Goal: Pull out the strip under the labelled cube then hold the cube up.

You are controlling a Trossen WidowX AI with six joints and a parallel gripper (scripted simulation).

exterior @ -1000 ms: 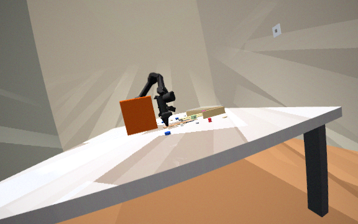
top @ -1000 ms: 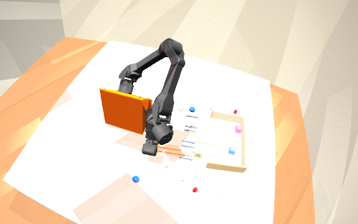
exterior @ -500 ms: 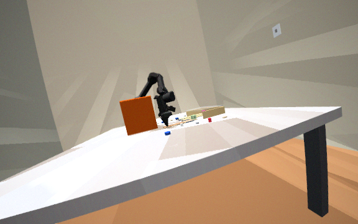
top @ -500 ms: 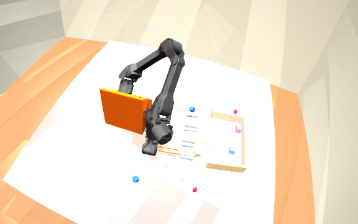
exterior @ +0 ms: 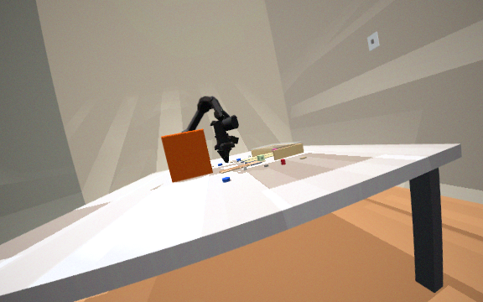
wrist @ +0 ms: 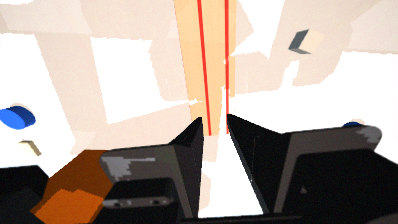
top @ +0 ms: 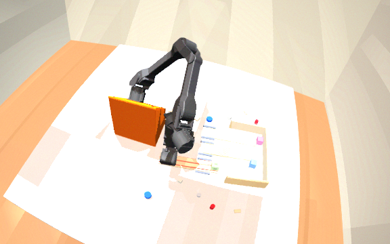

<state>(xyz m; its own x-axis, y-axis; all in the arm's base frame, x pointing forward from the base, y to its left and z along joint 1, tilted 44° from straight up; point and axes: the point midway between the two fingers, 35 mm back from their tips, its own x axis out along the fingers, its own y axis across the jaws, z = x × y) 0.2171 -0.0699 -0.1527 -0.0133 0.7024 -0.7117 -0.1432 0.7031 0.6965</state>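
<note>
Right now my gripper tip is 80 mm short of the strip, 10 mm to the right of it and 40 mm above it.
</note>
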